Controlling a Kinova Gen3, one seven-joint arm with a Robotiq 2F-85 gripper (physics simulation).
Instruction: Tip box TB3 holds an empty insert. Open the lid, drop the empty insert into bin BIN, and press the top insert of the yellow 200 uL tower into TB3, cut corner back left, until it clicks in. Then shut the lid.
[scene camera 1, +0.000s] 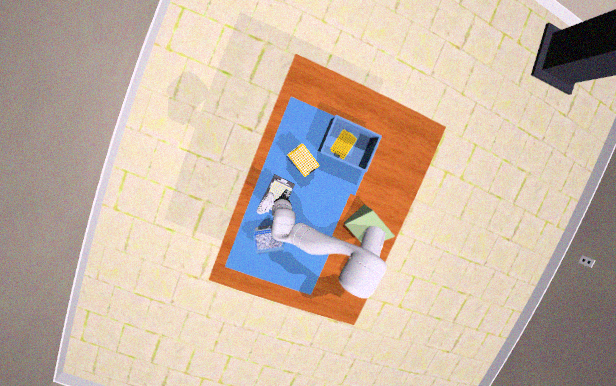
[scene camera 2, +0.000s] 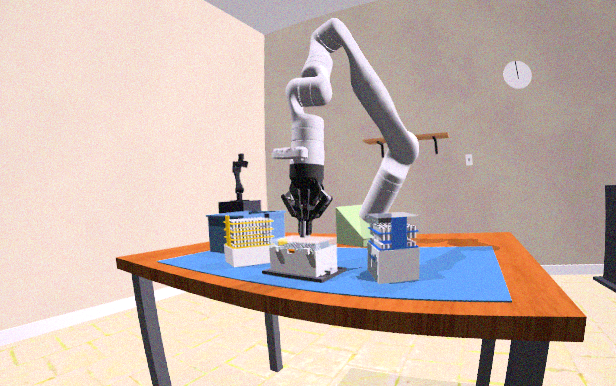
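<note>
Tip box TB3 (scene camera 1: 281, 188) (scene camera 2: 302, 261) is a white box on a dark base plate (scene camera 2: 327, 277). Its clear lid (scene camera 2: 320, 242) lies flat over the top and looks shut, with white tips and a bit of yellow under it. My gripper (scene camera 2: 304, 235) is shut and empty, pointing down with its fingertips at or just above the lid; whether they touch it I cannot tell. The arm hides the fingertips in scene camera 1. The yellow tower (scene camera 1: 303, 160) (scene camera 2: 249, 234) stands beside TB3 on a white base. A yellow empty insert (scene camera 1: 343, 144) lies inside blue bin BIN (scene camera 1: 356, 127) (scene camera 2: 216, 234).
A blue tower (scene camera 1: 268, 240) (scene camera 2: 393, 250) with a clear cover stands on the other side of TB3. A green wedge (scene camera 1: 370, 223) (scene camera 2: 350, 225) stands near the arm's base. The blue mat (scene camera 1: 320, 205) (scene camera 2: 460, 280) lies on the wooden table (scene camera 1: 410, 150) (scene camera 2: 545, 300).
</note>
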